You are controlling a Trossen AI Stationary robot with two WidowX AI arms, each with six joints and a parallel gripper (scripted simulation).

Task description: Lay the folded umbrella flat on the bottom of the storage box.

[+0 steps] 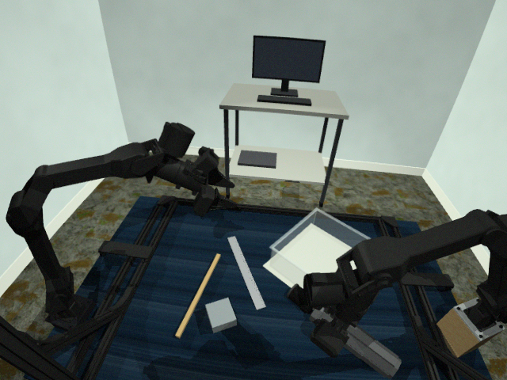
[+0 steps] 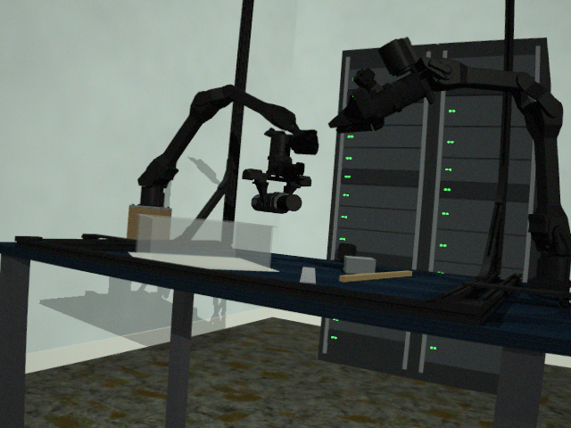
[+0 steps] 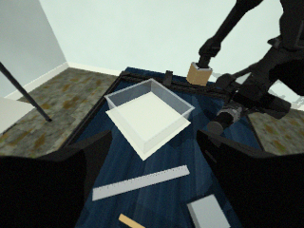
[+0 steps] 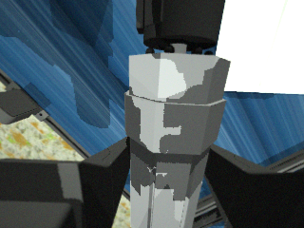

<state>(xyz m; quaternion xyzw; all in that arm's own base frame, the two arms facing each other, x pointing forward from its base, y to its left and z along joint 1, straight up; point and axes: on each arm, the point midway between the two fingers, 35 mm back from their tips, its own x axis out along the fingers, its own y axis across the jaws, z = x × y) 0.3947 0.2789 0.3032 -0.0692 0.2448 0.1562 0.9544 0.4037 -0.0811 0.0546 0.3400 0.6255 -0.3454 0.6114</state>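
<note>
The folded umbrella lies 20 mm below my right hand. Also, from my right hand: clear storage box: 300 mm ahead, 30 mm to the right, 120 mm below; grey block: 80 mm ahead, 280 mm to the left, 150 mm below; metal ruler: 260 mm ahead, 230 mm to the left, 170 mm below.
</note>
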